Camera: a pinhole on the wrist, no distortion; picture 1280 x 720 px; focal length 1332.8 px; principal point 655.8 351.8 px. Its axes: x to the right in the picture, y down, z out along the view. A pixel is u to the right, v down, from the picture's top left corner.
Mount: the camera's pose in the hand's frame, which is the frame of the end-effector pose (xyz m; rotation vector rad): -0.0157 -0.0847 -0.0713 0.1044 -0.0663 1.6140
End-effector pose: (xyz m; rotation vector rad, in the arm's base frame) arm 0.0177 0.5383 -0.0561 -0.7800 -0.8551 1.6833
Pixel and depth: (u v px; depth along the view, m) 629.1 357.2 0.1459
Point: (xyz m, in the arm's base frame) 0.0115 0.5352 0.0710
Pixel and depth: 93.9 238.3 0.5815
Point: -0.2000 0.5962 0.5210
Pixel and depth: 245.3 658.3 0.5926
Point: -0.1988 0.4006 0.5044
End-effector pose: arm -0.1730 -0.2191 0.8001 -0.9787 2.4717 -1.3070
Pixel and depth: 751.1 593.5 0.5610
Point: 0.1742 -0.5284 0.5775
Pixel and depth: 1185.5 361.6 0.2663
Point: -0.0677 -0.3504 0.6820
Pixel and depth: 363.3 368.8 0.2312
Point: -0.0231 -0.3790 0.8335
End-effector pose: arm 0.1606 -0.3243 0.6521 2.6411 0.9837 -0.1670
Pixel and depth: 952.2 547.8 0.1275
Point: 0.0898 -0.3131 0.5856
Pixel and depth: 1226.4 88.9 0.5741
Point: 0.3057 -0.5092 0.1624
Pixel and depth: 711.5 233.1 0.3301
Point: 0.1087 -0.3217 0.3779
